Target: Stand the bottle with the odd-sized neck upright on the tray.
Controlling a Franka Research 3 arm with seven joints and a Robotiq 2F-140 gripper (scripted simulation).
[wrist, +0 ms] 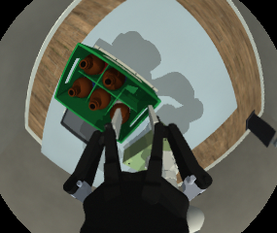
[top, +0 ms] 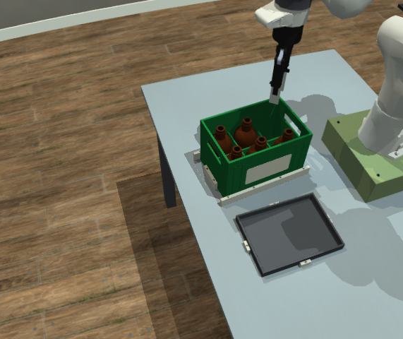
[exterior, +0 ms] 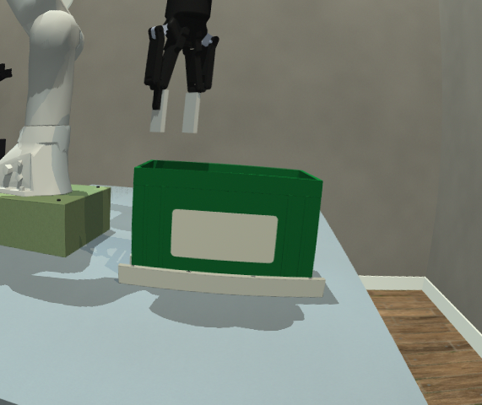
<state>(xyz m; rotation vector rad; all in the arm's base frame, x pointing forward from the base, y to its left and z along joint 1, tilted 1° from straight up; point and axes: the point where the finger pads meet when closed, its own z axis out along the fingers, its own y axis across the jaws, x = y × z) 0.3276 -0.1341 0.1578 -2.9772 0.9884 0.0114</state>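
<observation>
Right now my hand is 90 mm short of the bottle, 10 mm to the right of it and 170 mm above it. Also, from my hand: dark tray: 60 mm ahead, 330 mm to the left, 250 mm below; green crate: 80 mm ahead, 60 mm to the left, 170 mm below.
</observation>
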